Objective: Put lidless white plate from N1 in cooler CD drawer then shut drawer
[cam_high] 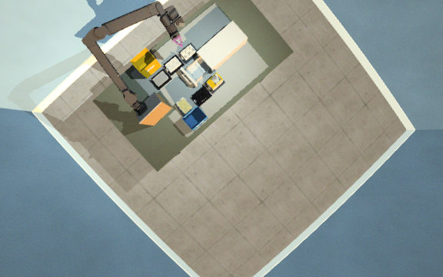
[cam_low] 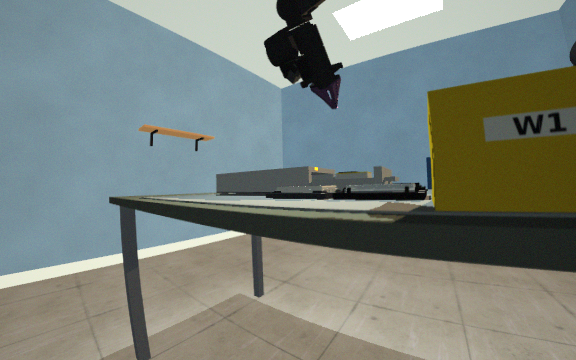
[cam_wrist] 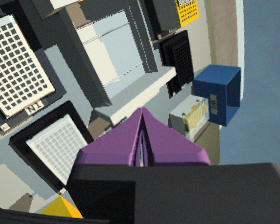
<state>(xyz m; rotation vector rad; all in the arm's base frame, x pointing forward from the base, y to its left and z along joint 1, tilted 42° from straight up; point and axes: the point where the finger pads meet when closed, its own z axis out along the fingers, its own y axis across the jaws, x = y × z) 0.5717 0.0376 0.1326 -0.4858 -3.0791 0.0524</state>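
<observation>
The white plate is 21 cm below my hand, 6 cm ahead of it and 5 cm to the left of it. Round my hand: cooler CD (20 cm below, 17 cm ahead, 14 cm to the right); cooler drawer (21 cm below, 13 cm to the right, 3 cm ahead); yellow tip box (33 cm to the right, 18 cm below, 4 cm ahead).
</observation>
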